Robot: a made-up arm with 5 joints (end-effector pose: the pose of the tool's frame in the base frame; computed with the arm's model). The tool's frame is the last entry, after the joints. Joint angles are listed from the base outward.
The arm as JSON. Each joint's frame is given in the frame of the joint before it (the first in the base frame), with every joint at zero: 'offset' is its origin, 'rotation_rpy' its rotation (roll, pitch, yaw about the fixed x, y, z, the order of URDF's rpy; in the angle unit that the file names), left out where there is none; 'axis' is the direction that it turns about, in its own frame. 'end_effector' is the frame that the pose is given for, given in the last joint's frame.
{
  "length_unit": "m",
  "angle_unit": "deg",
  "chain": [
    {
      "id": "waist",
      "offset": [
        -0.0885,
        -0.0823,
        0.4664
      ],
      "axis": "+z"
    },
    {
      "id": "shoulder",
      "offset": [
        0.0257,
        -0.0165,
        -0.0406
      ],
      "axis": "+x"
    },
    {
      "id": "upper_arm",
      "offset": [
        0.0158,
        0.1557,
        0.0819
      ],
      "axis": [
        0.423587,
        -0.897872,
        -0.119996
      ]
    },
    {
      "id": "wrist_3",
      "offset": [
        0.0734,
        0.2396,
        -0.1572
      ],
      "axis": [
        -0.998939,
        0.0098,
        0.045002
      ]
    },
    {
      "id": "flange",
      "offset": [
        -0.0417,
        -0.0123,
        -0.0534
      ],
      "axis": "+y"
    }
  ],
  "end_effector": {
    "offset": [
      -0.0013,
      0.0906,
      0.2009
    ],
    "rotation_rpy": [
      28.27,
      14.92,
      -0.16
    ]
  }
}
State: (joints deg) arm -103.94 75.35 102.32 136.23 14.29
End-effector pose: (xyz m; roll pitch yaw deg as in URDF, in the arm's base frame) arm -0.3879 -0.2547 0.9219 -4.97 43.92 154.30
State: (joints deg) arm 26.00 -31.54 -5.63 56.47 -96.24
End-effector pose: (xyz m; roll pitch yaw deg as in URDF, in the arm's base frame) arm -0.3128 0.0277 0.0970 -54.80 1.26 105.91
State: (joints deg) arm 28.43 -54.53 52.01 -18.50 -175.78
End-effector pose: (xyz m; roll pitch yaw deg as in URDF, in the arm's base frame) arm 0.0113 0.3774 -0.0763 -132.45 19.19 -128.37
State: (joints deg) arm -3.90 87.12 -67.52 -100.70 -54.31
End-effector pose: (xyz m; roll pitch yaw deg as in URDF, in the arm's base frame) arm -0.2463 -0.1809 0.7191 -179.76 50.26 38.96
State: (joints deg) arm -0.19 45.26 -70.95 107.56 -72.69
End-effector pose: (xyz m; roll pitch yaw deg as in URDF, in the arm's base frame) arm -0.3763 0.0271 0.6712 -11.09 11.55 108.77
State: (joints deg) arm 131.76 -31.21 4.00 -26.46 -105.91
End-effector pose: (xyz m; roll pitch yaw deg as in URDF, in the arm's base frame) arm -0.2926 -0.3989 0.0354 -121.14 -84.30 -78.52
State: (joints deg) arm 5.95 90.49 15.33 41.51 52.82
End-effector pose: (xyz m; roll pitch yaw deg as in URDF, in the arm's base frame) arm 0.1820 -0.0878 0.9349 104.66 32.44 57.22
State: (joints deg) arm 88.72 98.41 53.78 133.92 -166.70
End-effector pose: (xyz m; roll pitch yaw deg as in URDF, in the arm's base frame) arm 0.0171 -0.0176 0.5846 -127.03 -44.23 -143.70
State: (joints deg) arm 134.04 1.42 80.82 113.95 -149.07
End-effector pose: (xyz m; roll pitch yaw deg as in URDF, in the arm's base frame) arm -0.3340 -0.1238 0.4376 -126.10 18.16 -127.73
